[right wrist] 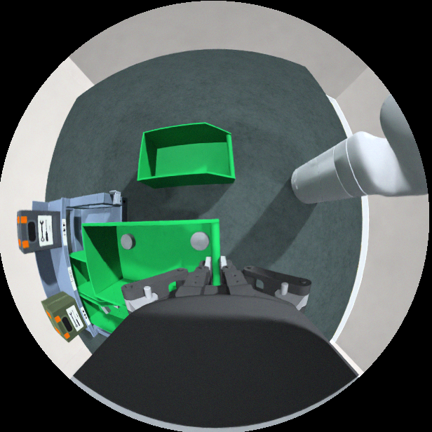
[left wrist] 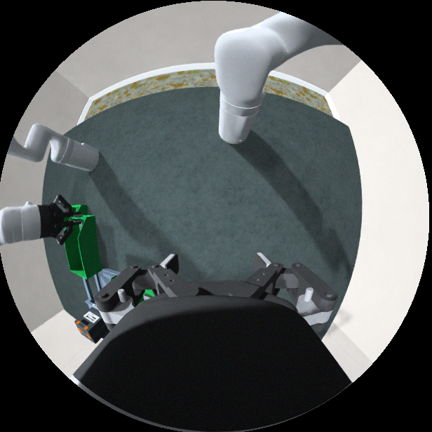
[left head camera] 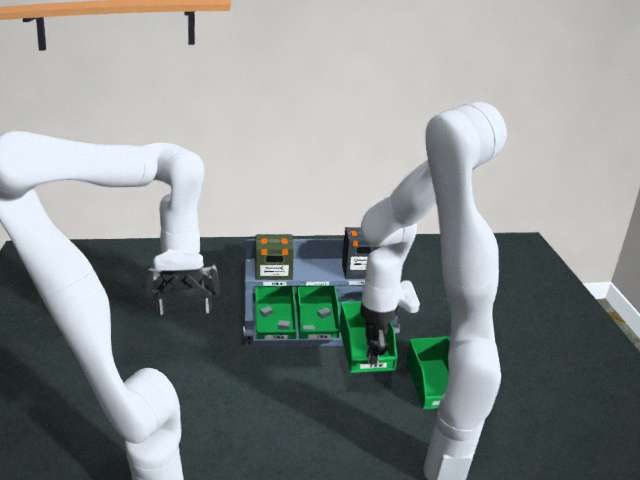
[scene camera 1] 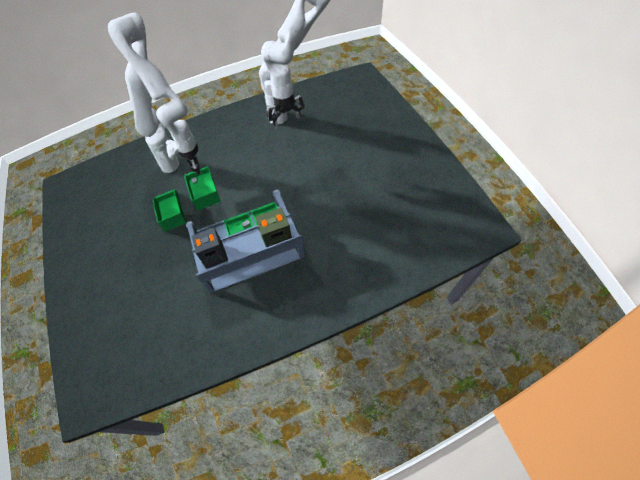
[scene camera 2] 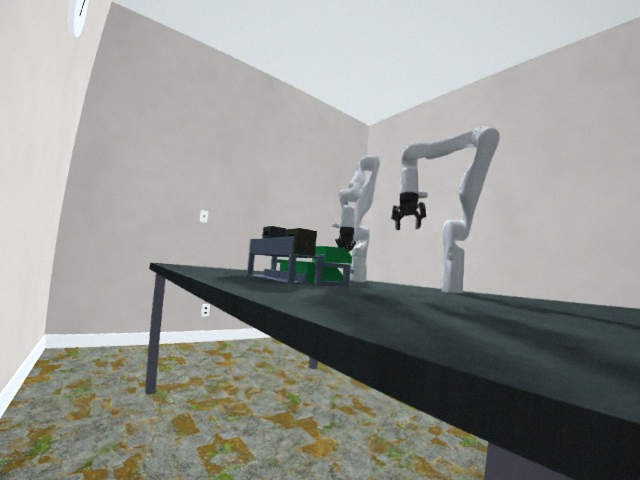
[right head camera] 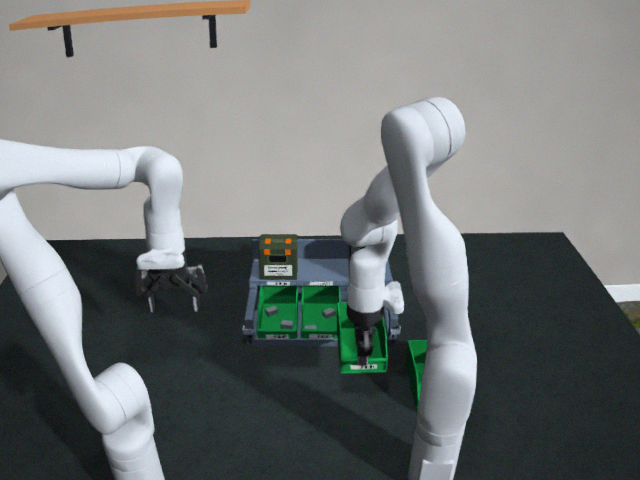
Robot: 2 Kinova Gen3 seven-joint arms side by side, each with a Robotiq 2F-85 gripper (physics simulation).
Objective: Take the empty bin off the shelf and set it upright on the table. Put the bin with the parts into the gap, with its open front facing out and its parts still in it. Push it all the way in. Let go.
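Note:
My right gripper is shut on the front lip of the green bin with the parts. The bin is upright in the air, before the shelf's right bay in the head views, its back end towards the shelf. Two round grey parts show inside. The empty green bin stands upright on the table, right of the shelf. My left gripper is open and empty, raised at the left in the head views.
Two green bins with grey parts fill the shelf's left and middle bays in the left head camera. An olive case and a dark grey case stand on the top board. My right forearm hides part of the empty bin.

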